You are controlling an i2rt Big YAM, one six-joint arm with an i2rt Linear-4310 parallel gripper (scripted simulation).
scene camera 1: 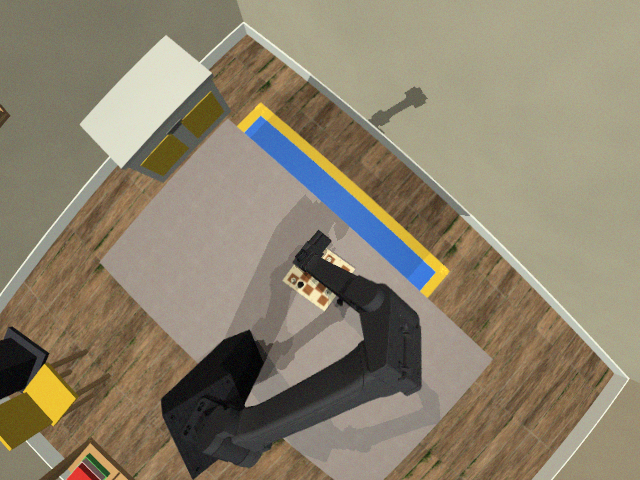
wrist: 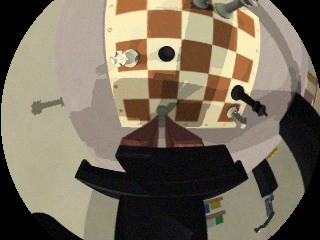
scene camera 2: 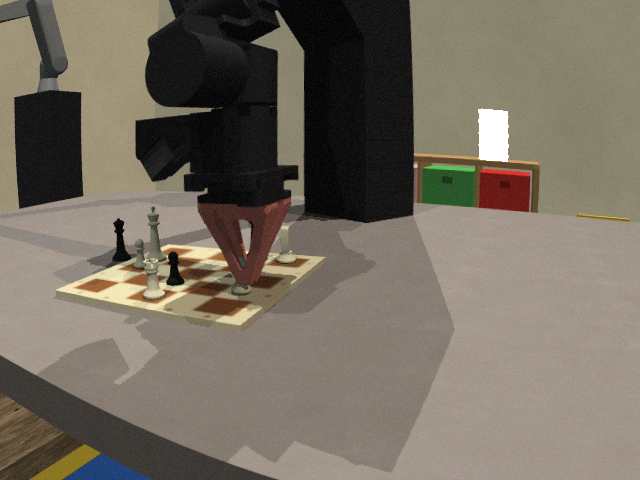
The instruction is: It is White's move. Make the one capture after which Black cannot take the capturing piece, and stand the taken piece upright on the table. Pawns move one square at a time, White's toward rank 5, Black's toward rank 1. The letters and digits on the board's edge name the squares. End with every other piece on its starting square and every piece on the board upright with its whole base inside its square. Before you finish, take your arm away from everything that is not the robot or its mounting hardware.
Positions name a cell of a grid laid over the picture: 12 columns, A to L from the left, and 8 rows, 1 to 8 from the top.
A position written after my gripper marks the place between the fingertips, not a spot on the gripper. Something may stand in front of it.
Observation:
I see my gripper (scene camera 2: E5) and a chessboard (scene camera 2: D5).
The chessboard shows as well in scene camera 1 (scene camera 1: F5) and in the wrist view (wrist: I2). My gripper shows as well in the wrist view (wrist: G4).

